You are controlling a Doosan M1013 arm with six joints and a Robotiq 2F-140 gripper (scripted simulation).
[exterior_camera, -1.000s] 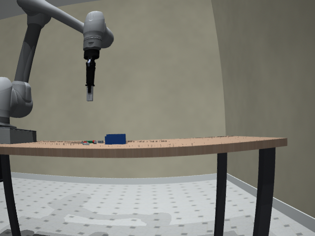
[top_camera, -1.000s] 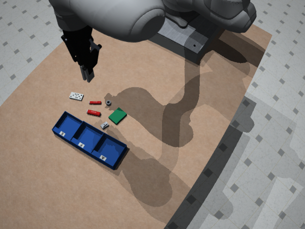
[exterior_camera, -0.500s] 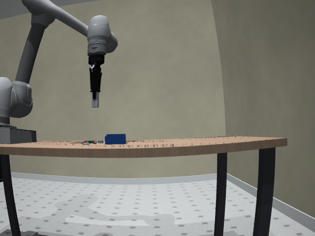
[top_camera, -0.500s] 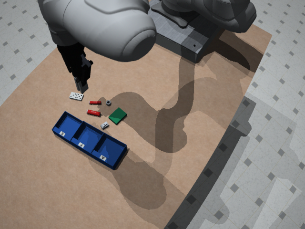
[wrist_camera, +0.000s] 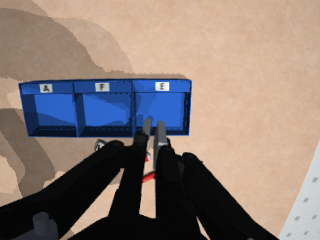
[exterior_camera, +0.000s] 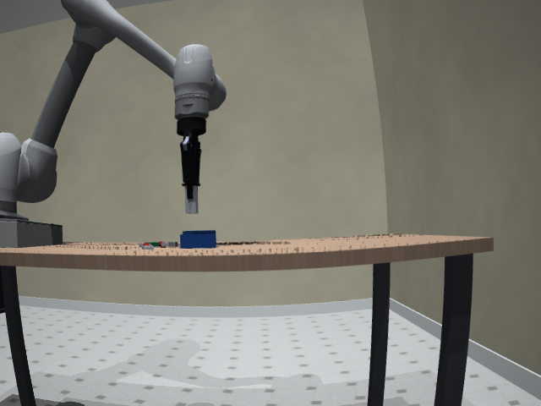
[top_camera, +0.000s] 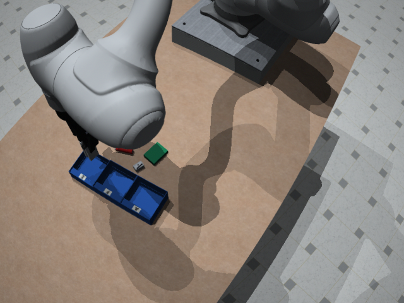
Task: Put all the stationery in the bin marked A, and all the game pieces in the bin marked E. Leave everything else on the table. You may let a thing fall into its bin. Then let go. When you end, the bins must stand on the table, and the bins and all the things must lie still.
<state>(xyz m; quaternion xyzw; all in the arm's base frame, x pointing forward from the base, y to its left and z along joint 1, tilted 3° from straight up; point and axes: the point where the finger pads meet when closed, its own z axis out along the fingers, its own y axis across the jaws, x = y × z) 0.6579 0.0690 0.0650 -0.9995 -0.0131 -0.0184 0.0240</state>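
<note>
The blue three-compartment bin lies 7 cm to the left of my hand and 10 cm below it. Also, from my hand: red thing 12 cm behind, 2 cm to the right, 11 cm below; then white domino 9 cm behind, 9 cm to the right, 11 cm below; then grey clip-like piece 8 cm behind, 7 cm to the left, 11 cm below.
</note>
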